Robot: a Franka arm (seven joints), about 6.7 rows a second.
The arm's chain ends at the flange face. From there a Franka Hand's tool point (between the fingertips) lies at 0.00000 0.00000 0.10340 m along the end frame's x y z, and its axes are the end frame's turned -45 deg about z.
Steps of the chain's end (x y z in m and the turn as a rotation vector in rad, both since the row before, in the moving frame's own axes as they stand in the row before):
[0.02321 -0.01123 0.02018 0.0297 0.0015 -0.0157]
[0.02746 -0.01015 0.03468 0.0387 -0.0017 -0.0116]
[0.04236 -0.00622 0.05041 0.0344 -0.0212 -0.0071]
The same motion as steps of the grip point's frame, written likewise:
[0.02662 0.00639 0.02013 0.0199 0.0221 -0.0157]
[0.02928 0.00927 0.03460 0.0286 0.0262 -0.0116]
[0.03530 0.02149 0.05033 0.0393 0.0093 -0.0071]

